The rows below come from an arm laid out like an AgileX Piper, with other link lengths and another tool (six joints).
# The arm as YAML. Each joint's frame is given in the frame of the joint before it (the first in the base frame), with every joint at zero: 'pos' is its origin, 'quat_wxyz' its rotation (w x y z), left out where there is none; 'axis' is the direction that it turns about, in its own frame. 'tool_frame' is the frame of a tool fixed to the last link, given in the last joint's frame.
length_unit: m
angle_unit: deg
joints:
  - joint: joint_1
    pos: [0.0, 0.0, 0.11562]
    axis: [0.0, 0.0, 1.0]
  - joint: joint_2
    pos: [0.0, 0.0, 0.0]
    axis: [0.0, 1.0, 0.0]
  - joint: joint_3
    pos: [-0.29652, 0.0, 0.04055]
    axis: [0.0, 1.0, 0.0]
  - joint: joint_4
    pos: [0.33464, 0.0, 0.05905]
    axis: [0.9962, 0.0, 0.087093]
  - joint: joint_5
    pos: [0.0, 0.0, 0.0]
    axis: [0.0, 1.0, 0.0]
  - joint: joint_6
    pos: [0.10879, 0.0, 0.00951]
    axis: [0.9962, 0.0, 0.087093]
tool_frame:
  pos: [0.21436, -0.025, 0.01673]
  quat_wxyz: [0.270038, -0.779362, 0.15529, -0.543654]
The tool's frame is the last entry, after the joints.
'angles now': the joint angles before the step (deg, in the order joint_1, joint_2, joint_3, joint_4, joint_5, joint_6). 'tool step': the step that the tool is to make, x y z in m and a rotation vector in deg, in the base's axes. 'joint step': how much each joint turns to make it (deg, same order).
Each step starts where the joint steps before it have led.
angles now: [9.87, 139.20, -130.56, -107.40, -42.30, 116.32]
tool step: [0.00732, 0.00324, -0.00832, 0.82, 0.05, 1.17]
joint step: [-0.41, 4.44, -5.87, -0.11, -1.95, 1.16]
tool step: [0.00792, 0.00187, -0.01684, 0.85, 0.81, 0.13]
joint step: [-0.14, 4.14, -4.47, 0.09, -0.58, 1.22]
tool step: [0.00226, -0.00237, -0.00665, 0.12, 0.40, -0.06]
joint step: [-0.25, 1.02, -0.88, 0.01, -0.26, 0.23]
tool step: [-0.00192, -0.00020, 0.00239, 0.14, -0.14, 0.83]
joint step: [-0.33, 0.48, -1.09, 0.00, -1.24, 0.11]
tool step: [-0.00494, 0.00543, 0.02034, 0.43, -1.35, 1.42]
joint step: [0.00, 0.18, -2.66, -0.34, -1.68, 0.82]
